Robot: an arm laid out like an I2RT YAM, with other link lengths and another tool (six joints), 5 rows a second.
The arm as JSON. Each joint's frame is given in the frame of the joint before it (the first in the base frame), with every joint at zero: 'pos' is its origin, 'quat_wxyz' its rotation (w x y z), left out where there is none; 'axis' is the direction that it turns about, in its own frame. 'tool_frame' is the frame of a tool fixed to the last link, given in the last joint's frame.
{
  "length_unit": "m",
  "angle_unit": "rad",
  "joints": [
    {
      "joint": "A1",
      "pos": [
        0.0,
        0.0,
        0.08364
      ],
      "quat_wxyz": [
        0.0,
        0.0,
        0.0,
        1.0
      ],
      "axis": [
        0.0,
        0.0,
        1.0
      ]
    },
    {
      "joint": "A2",
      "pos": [
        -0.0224,
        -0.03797,
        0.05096
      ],
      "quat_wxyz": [
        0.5,
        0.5,
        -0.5,
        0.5
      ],
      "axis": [
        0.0,
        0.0,
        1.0
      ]
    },
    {
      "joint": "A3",
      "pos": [
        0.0,
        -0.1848,
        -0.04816
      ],
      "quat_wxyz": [
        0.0,
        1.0,
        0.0,
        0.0
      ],
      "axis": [
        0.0,
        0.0,
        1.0
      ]
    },
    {
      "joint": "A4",
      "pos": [
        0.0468,
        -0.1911,
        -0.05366
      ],
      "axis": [
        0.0,
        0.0,
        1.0
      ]
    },
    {
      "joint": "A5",
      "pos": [
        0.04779,
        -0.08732,
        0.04
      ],
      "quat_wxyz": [
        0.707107,
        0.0,
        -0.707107,
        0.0
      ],
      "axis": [
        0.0,
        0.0,
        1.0
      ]
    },
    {
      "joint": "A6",
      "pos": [
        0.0,
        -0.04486,
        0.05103
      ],
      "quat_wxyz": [
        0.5,
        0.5,
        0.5,
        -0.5
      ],
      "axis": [
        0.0,
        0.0,
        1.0
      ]
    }
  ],
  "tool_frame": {
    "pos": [
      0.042,
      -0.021,
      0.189
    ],
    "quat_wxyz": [
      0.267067,
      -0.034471,
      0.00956,
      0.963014
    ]
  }
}
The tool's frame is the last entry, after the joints.
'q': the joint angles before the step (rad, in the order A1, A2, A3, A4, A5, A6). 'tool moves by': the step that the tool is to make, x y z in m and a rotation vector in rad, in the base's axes. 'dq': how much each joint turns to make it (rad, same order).
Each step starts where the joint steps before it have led.
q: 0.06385, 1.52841, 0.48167, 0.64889, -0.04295, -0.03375
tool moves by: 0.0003, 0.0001, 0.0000, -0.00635, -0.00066, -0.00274
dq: 0.00454, 0.00044, 0.00141, -0.00085, 0.00918, -0.00306
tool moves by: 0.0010, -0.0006, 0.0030, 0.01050, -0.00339, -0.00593
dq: 0.00075, -0.00583, 0.00466, -0.00600, 0.00222, 0.01203
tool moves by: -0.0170, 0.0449, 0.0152, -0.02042, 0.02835, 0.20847
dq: -0.00030, -0.13051, 0.06180, -0.23468, -0.18383, -0.10155
